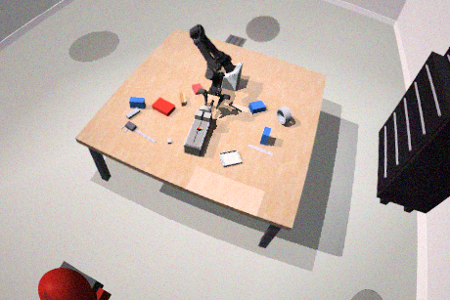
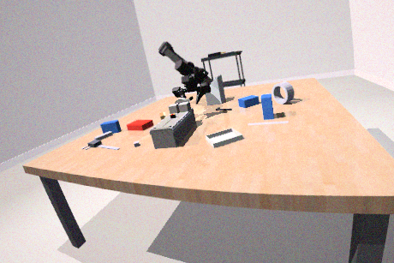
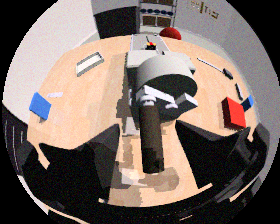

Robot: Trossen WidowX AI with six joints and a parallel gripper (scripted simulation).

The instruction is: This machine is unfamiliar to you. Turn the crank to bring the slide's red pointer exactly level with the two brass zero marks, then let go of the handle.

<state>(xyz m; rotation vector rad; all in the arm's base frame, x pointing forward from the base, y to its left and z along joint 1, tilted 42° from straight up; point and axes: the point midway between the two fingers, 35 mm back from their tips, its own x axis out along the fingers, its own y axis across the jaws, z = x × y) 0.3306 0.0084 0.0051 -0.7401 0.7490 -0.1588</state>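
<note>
The red pointer lies 170 mm ahead of my gripper tip. Round my gripper tip: red block 50 mm ahead, 290 mm to the right, 70 mm below; white tray 230 mm ahead, 210 mm to the left, 80 mm below; dark crank handle 20 mm behind, 20 mm above.
</note>
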